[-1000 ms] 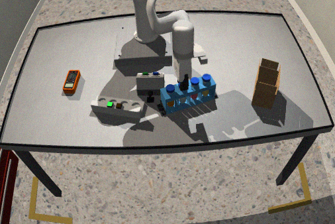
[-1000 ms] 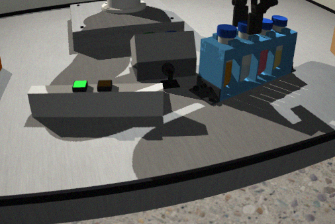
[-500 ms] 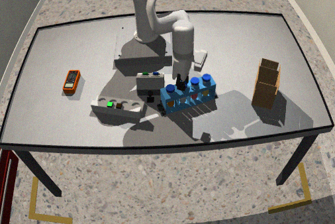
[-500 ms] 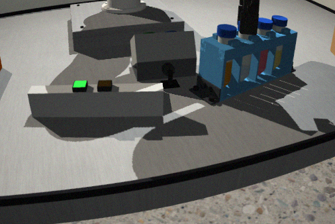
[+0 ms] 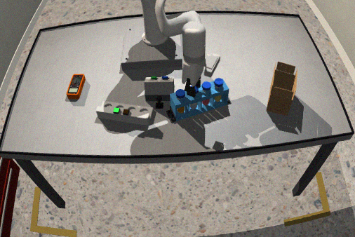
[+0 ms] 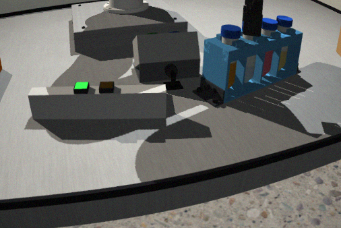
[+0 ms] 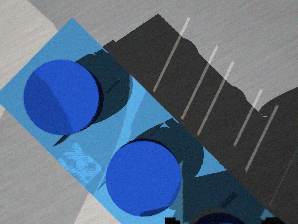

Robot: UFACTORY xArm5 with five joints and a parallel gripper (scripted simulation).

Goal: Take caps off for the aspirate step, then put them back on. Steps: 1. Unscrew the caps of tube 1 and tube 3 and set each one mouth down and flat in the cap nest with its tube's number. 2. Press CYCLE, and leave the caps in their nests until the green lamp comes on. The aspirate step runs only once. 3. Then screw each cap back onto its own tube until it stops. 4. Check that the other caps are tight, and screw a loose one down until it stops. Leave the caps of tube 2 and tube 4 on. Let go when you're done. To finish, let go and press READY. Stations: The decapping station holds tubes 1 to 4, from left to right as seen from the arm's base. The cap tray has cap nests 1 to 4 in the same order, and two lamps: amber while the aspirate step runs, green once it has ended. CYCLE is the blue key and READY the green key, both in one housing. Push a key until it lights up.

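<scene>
The blue cap is 50 mm to the left of my hand, 20 mm behind it and 10 mm below it. The rest, counted from my hand: blue key (120 mm behind, 110 mm to the right, 60 mm below); then green key (150 mm to the right, 120 mm behind, 60 mm below); then grey key housing (130 mm to the right, 100 mm behind, 70 mm below).
</scene>
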